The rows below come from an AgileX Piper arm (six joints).
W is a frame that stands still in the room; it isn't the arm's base.
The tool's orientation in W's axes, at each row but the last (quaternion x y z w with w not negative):
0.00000, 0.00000, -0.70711, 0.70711
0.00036, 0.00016, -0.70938, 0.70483
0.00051, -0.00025, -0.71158, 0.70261
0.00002, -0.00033, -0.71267, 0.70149
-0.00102, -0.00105, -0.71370, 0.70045
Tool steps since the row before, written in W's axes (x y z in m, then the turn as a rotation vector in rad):
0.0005, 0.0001, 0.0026, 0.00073, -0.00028, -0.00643
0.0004, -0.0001, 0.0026, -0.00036, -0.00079, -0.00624
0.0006, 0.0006, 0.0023, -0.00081, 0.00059, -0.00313
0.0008, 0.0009, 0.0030, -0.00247, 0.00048, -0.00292
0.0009, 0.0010, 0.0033, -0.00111, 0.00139, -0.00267
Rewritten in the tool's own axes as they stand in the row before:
-0.0001, 0.0005, 0.0026, 0.00028, 0.00073, -0.00643
0.0001, 0.0004, 0.0026, 0.00080, -0.00036, -0.00624
-0.0006, 0.0006, 0.0023, -0.00058, -0.00082, -0.00313
-0.0009, 0.0008, 0.0030, -0.00044, -0.00248, -0.00292
-0.0010, 0.0009, 0.0033, -0.00138, -0.00114, -0.00267

